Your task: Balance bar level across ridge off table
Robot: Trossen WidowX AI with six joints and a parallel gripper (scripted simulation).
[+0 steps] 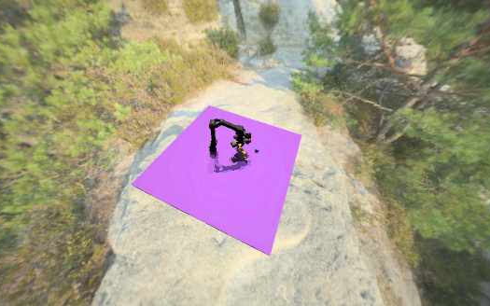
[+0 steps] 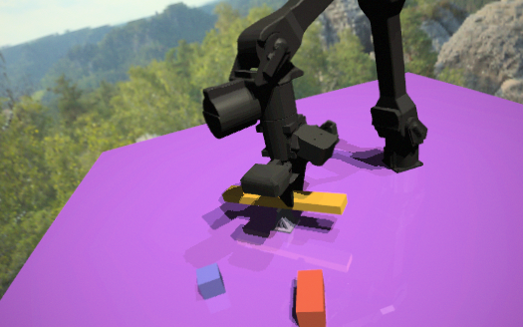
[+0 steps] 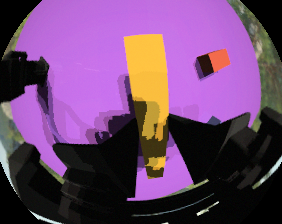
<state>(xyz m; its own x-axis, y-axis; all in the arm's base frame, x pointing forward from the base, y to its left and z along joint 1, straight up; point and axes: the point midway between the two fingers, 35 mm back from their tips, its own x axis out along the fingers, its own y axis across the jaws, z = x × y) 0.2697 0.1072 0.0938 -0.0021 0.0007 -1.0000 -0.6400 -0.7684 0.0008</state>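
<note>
Now: the yellow bar 20 mm ahead of my gripper tip and 20 mm to the right of it. The rest, counted from my gripper tip: orange block: 30 mm ahead, 160 mm to the left, 40 mm below; blue cube: 160 mm ahead, 80 mm to the left, 40 mm below.
</note>
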